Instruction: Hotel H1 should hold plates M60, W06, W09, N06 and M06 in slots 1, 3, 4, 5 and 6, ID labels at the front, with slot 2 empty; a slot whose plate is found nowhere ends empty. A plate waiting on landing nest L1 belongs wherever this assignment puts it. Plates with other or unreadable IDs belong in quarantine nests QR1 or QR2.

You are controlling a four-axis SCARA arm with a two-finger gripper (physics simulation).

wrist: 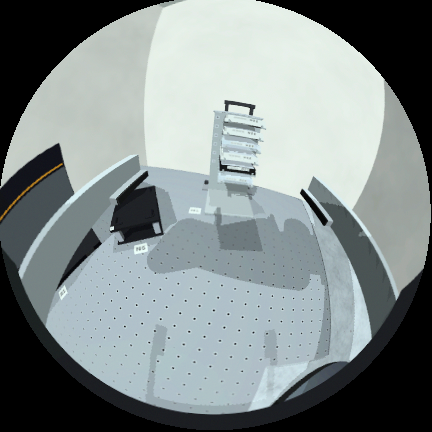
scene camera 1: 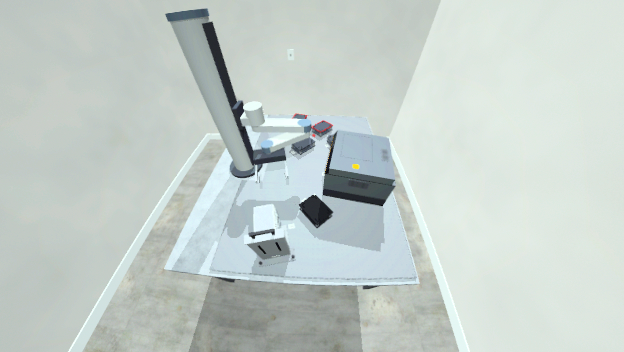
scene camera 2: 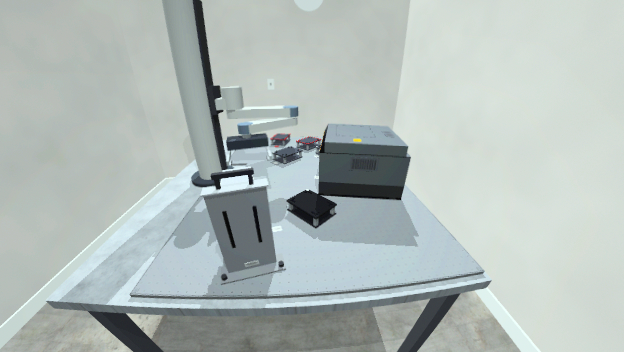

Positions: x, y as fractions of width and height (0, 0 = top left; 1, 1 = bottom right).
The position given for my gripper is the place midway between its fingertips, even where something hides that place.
I see my gripper (wrist: 0.53, 0.39), a black nest N6 (scene camera 2: 0.49, 0.58), a hotel H1 (scene camera 2: 0.38, 0.58) and a grey instrument (scene camera 2: 0.63, 0.49).
The black nest N6 is seen too in the wrist view (wrist: 0.30, 0.49). The hotel H1 is seen too in the wrist view (wrist: 0.49, 0.39). The grey instrument also shows in scene camera 1 (scene camera 1: 0.60, 0.54).
